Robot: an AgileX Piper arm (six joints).
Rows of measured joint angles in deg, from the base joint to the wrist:
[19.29, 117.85, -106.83, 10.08, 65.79, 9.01]
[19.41, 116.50, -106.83, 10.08, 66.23, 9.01]
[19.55, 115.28, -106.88, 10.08, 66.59, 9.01]
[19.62, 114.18, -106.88, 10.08, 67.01, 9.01]
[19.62, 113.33, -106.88, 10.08, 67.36, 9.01]
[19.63, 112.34, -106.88, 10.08, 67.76, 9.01]
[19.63, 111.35, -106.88, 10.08, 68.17, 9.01]
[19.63, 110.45, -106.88, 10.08, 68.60, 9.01]
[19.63, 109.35, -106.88, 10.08, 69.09, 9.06]
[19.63, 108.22, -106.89, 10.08, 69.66, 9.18]
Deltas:
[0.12, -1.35, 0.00, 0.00, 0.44, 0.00]
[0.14, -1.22, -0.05, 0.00, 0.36, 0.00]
[0.07, -1.10, 0.00, 0.00, 0.42, 0.00]
[0.00, -0.85, 0.00, 0.00, 0.35, 0.00]
[0.01, -0.99, 0.00, 0.00, 0.40, 0.00]
[0.00, -0.99, 0.00, 0.00, 0.41, 0.00]
[0.00, -0.90, 0.00, 0.00, 0.43, 0.00]
[0.00, -1.10, 0.00, 0.00, 0.49, 0.05]
[0.00, -1.13, -0.01, 0.00, 0.57, 0.12]

